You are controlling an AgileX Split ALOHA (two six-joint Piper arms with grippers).
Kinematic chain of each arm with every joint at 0, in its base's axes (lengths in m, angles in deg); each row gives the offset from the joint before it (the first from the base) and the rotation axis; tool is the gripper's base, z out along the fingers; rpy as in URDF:
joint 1: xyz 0 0 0.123 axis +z
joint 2: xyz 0 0 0 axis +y
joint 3: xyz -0.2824 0 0.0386 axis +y
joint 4: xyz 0.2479 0 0.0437 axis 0.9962 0 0.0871
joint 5: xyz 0 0 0 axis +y
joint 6: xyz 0.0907 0 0.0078 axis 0.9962 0 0.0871
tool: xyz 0 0 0 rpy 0 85 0
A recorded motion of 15 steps. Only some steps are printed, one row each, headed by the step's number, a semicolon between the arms.
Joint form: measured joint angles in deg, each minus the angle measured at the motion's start. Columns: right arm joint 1, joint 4, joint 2, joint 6, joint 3, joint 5; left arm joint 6, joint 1, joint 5, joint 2, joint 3, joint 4.
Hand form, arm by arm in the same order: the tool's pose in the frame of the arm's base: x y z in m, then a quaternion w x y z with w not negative. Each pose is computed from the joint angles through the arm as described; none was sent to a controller.
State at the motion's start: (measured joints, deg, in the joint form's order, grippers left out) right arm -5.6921 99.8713 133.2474 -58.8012 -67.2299 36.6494; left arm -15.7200 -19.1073 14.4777 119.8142 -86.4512 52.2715
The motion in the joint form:
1: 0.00 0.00 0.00 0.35 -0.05 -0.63; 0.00 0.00 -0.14 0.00 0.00 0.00
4: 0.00 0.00 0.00 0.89 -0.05 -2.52; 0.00 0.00 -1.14 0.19 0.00 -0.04
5: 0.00 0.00 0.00 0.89 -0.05 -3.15; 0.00 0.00 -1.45 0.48 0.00 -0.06
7: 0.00 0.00 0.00 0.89 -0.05 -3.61; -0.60 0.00 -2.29 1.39 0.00 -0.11
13: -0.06 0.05 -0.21 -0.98 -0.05 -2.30; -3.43 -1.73 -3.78 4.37 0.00 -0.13
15: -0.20 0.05 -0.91 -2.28 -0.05 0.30; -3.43 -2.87 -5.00 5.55 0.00 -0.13
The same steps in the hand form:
1: 0.4094 0.0123 0.0338 0.18526 0.29266 0.86226 0.36951; 0.4556 -0.1389 0.1949 0.42476 0.37134 0.81173 0.15091
4: 0.4097 0.0098 0.0321 0.18689 0.30249 0.86432 0.35570; 0.4562 -0.1404 0.1940 0.42922 0.37382 0.80923 0.14552
5: 0.4097 0.0090 0.0315 0.18800 0.30439 0.86542 0.35078; 0.4566 -0.1409 0.1917 0.42880 0.37509 0.80920 0.14362
7: 0.4098 0.0084 0.0311 0.18881 0.30577 0.86621 0.34719; 0.4578 -0.1424 0.1847 0.42744 0.37455 0.81146 0.13615
13: 0.4100 0.0097 0.0338 0.19422 0.28782 0.86812 0.35470; 0.4562 -0.1592 0.1606 0.41766 0.37654 0.81963 0.10942
15: 0.4107 0.0119 0.0411 0.20003 0.26874 0.86498 0.37360; 0.4538 -0.1703 0.1515 0.41630 0.38974 0.81560 0.09796

